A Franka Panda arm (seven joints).
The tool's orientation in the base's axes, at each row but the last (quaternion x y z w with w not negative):
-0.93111 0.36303 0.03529 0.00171
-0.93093 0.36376 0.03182 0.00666
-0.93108 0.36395 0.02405 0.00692
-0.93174 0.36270 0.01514 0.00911
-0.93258 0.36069 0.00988 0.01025
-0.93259 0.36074 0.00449 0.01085
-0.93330 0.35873 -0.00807 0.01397
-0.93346 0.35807 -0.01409 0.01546
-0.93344 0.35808 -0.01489 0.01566
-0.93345 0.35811 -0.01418 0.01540
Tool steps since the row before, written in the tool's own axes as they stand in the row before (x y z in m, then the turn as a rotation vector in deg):
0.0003 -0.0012 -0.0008 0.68 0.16 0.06
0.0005 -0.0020 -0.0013 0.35 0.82 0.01
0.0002 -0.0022 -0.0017 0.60 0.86 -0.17
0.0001 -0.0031 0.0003 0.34 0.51 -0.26
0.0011 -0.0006 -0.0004 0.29 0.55 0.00
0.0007 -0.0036 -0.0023 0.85 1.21 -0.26
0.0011 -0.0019 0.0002 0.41 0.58 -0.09
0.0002 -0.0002 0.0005 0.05 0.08 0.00
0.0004 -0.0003 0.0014 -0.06 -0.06 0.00
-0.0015 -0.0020 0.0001 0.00 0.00 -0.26
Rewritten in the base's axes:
0.0011 0.0007 0.0008 0.39 -0.58 -0.10
0.0018 0.0011 0.0012 -0.30 -0.84 -0.02
0.0017 0.0014 0.0017 -0.14 -1.04 0.14
0.0022 0.0022 -0.0003 -0.09 -0.61 0.24
0.0012 -0.0003 0.0004 -0.16 -0.60 -0.01
0.0029 0.0021 0.0023 -0.19 -1.47 0.23
0.0021 0.0007 -0.0001 -0.09 -0.71 0.07
0.0003 0.0000 -0.0005 -0.02 -0.09 0.00
0.0006 0.0000 -0.0014 0.00 0.08 0.00
0.0002 0.0025 0.0000 -0.01 0.00 0.26

